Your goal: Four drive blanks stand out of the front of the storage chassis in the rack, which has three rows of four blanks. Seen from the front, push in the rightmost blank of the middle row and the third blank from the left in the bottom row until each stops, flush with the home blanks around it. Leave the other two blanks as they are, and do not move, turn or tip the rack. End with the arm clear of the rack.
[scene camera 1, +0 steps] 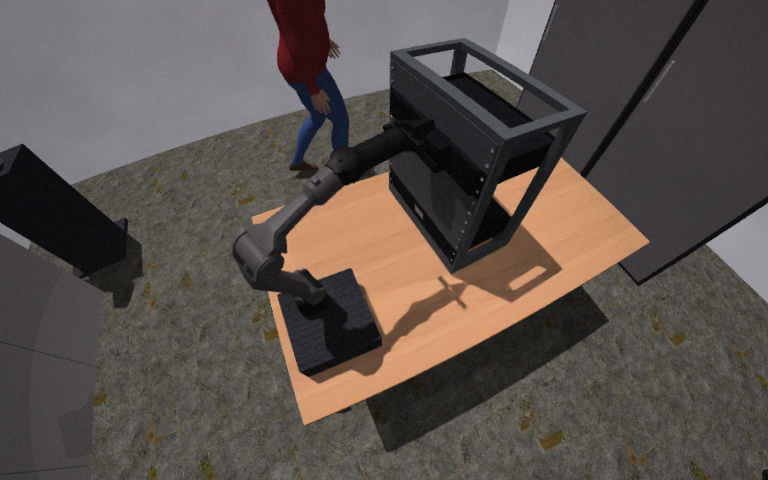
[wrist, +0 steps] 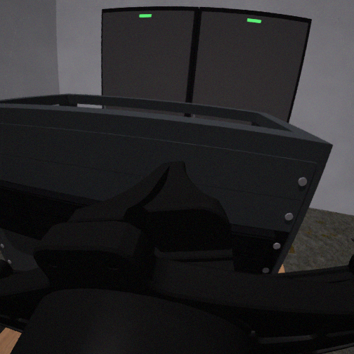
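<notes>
The rack stands upright on the wooden table, with its front toward the arm. The storage chassis shows as a dark band across the rack's front, below plain grey panels. It is too dark, and too covered by the gripper, to tell single blanks or which stand out. My gripper is shut, its fingertips together and empty, in front of the rack's upper front. In the wrist view the tips overlap the grey panel above the dark band; contact cannot be told.
The arm's black base block sits at the table's near left end. The wooden table carries the rack at its far part. A person in red stands behind the table, left of the rack. Tall dark cabinets stand behind the rack.
</notes>
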